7 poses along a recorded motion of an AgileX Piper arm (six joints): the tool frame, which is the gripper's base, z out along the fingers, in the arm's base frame.
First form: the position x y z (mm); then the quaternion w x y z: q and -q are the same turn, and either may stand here.
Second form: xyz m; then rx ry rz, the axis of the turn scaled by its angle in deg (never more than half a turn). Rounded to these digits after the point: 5 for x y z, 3 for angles.
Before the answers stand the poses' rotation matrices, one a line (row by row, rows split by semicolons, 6 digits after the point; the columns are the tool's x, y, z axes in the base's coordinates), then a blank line. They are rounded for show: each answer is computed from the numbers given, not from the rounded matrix.
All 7 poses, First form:
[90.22, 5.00, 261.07, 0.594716, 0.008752, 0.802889, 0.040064]
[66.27, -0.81, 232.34, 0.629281, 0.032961, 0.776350, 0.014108]
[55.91, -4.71, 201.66, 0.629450, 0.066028, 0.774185, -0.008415]
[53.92, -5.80, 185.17, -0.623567, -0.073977, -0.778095, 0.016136]
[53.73, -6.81, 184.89, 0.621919, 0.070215, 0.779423, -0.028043]
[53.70, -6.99, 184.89, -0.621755, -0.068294, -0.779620, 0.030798]
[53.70, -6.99, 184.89, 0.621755, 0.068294, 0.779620, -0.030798]
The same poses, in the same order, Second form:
-0.292472 -0.033600 0.955684; 0.061707 0.996637 0.053924; -0.954281 0.074744 -0.289415
-0.205837 0.033423 0.978015; 0.068934 0.997429 -0.019578; -0.976155 0.063389 -0.207612
-0.198866 0.112829 0.973510; 0.091642 0.991139 -0.096152; -0.975733 0.070093 -0.207444
-0.211384 0.135246 0.968001; 0.094998 0.988534 -0.117370; -0.972776 0.067149 -0.221808
-0.216573 0.144335 0.965538; 0.074573 0.988567 -0.131051; -0.973414 0.043621 -0.224861
-0.217513 0.144784 0.965259; 0.068189 0.988775 -0.132946; -0.973673 0.036903 -0.224944
-0.217513 0.144784 0.965259; 0.068189 0.988775 -0.132946; -0.973673 0.036903 -0.224944

[0.09022, 0.00500, 0.26107, 1.165, 106.876, 5.333]
[0.06627, -0.00081, 0.23234, 4.326, 101.897, 1.852]
[0.05591, -0.00471, 0.20166, 8.666, 101.606, -1.104]
[0.05392, -0.00580, 0.18517, 9.732, 102.362, -2.123]
[0.05373, -0.00681, 0.18489, 9.243, 102.606, -3.692]
[0.05370, -0.00699, 0.18489, 8.991, 102.638, -4.055]
[0.05370, -0.00699, 0.18489, 8.991, 102.638, -4.055]

